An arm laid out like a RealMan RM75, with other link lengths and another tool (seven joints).
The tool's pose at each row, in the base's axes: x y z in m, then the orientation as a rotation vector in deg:
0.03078 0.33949 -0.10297 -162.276 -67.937 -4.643
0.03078 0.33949 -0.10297 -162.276 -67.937 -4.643
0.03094 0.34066 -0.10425 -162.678 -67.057 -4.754
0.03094 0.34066 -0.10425 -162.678 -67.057 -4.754
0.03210 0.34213 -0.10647 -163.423 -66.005 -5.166
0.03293 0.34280 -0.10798 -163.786 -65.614 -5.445
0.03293 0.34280 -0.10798 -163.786 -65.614 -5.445
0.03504 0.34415 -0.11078 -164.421 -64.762 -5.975
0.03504 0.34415 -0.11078 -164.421 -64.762 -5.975
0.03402 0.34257 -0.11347 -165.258 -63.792 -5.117
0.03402 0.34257 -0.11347 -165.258 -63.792 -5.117
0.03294 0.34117 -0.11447 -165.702 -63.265 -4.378
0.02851 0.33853 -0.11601 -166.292 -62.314 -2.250
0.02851 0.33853 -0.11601 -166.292 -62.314 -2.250
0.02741 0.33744 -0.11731 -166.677 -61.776 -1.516
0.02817 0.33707 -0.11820 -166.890 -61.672 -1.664
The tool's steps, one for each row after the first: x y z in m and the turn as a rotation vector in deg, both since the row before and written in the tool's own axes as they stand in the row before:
0.00000 0.00000 0.00000 0.000 0.000 0.000
0.00085 -0.00065 0.00138 -0.085 0.066 0.625
0.00000 0.00000 0.00000 0.000 0.000 0.000
0.00168 -0.00013 0.00236 -0.412 0.145 0.798
0.00094 0.00015 0.00158 -0.263 0.096 0.312
0.00000 0.00000 0.00000 0.000 0.000 0.000
0.00223 0.00058 0.00297 -0.423 0.216 0.645
0.00000 0.00000 0.00000 0.000 0.000 0.000
-0.00204 0.00053 0.00252 -0.199 -0.660 0.783
0.00000 0.00000 0.00000 0.000 0.000 0.000
-0.00181 0.00033 0.00087 -0.034 -0.518 0.426
-0.00515 -0.00095 0.00125 0.304 -1.339 0.735
0.00000 0.00000 0.00000 0.000 0.000 0.000
-0.00159 0.00014 0.00124 0.004 -0.496 0.419
0.00031 0.00080 0.00088 -0.189 0.033 0.107

